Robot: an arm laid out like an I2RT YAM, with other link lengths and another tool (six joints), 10 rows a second.
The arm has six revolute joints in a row. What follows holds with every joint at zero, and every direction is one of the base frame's. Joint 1 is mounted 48.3 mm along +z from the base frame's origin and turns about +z. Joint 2 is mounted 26.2 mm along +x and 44.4 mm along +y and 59.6 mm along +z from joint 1 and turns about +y. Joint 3 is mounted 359 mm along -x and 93.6 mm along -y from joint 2 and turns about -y. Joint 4 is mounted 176.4 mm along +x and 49.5 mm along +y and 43.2 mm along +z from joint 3 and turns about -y. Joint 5 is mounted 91.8 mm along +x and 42 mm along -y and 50.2 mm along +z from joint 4 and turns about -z. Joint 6 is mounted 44.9 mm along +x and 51 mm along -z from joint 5 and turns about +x. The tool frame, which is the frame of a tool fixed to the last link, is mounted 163 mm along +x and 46 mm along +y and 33 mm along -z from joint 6; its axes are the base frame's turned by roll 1.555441, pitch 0.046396 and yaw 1.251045 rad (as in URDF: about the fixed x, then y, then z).
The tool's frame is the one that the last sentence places.
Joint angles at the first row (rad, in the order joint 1, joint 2, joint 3, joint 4, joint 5, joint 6):
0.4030, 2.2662, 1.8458, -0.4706, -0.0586, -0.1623
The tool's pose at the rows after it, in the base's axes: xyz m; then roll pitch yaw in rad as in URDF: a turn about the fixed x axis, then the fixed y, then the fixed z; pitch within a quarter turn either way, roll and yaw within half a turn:
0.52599, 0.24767, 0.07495, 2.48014, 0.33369, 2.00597
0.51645, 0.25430, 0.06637, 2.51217, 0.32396, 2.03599
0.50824, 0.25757, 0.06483, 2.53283, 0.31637, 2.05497
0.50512, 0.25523, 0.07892, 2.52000, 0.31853, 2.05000
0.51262, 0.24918, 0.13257, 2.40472, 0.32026, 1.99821
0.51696, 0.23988, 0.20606, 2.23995, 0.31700, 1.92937
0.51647, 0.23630, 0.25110, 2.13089, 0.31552, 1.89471
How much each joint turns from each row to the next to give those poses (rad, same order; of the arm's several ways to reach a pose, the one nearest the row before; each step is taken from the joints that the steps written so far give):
0.0191, 0.0266, -0.0001, -0.0301, -0.0003, -0.0023
0.0134, 0.0119, 0.0001, -0.0187, -0.0111, 0.0000
0.0083, -0.0015, 0.0000, -0.0214, -0.0080, 0.0004
-0.0007, -0.0306, -0.0001, -0.0182, 0.0015, -0.0008
-0.0153, -0.0949, 0.0005, 0.0141, 0.0000, 0.0004
-0.0179, -0.1248, 0.0000, 0.0316, 0.0000, -0.0011
-0.0050, -0.0713, -0.0001, 0.0317, 0.0000, -0.0069

